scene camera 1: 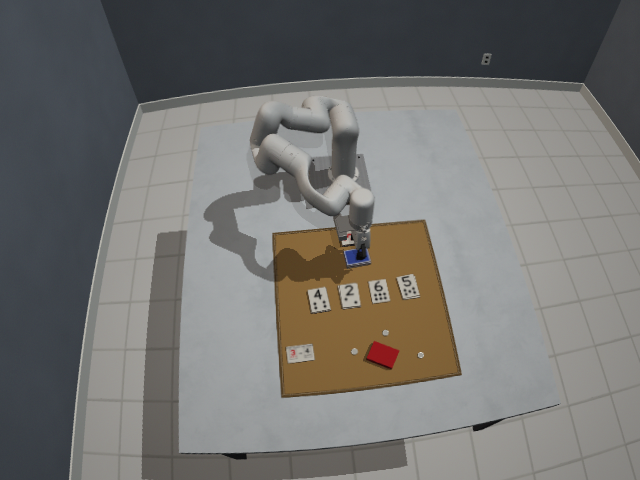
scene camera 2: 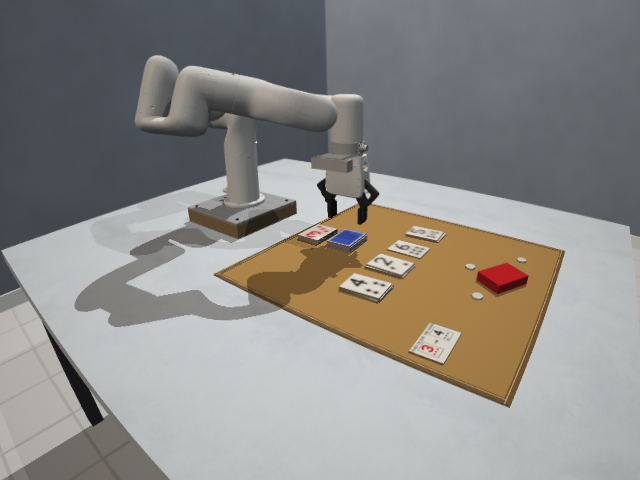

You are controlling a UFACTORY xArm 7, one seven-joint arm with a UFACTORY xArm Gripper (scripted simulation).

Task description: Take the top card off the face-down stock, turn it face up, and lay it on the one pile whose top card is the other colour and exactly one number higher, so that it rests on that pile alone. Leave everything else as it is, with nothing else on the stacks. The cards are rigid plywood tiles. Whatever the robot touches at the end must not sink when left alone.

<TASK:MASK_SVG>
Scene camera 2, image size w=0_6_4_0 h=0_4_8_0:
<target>my gripper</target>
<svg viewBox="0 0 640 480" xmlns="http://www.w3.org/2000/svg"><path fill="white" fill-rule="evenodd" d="M366 154L361 153L349 158L353 159L353 171L349 173L326 171L326 178L317 183L317 187L325 198L325 202L327 202L328 218L337 215L337 201L335 197L339 195L356 198L360 207L358 209L358 225L367 220L367 207L379 196L379 192L370 184L369 164Z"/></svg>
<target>red block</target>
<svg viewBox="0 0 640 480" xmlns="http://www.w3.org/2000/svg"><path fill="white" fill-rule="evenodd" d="M529 276L512 265L505 263L478 271L477 280L499 294L527 284Z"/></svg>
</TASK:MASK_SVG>
